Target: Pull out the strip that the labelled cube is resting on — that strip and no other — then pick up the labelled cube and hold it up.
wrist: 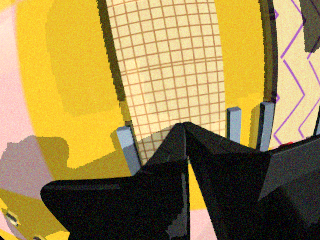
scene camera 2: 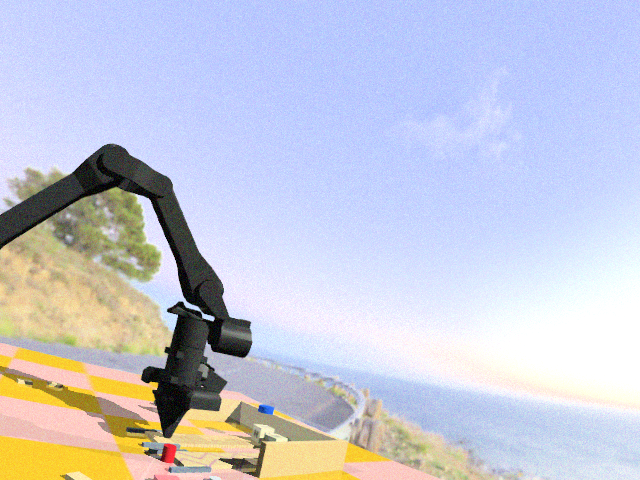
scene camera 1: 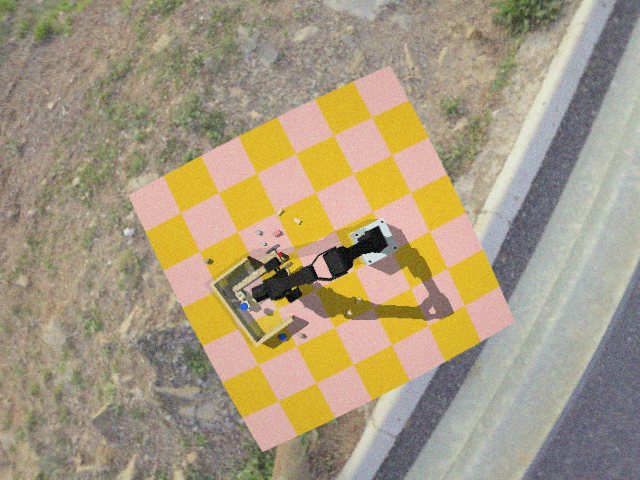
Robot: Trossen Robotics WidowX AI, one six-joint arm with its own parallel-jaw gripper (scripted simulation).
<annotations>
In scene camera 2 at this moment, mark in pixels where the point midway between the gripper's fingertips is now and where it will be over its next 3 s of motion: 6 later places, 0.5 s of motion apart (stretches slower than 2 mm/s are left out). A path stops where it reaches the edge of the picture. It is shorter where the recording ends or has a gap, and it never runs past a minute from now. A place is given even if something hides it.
My gripper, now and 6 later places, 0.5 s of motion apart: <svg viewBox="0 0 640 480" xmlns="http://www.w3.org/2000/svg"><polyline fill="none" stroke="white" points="166,437 159,436 156,435 153,435 142,435 130,435 117,434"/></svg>
</annotations>
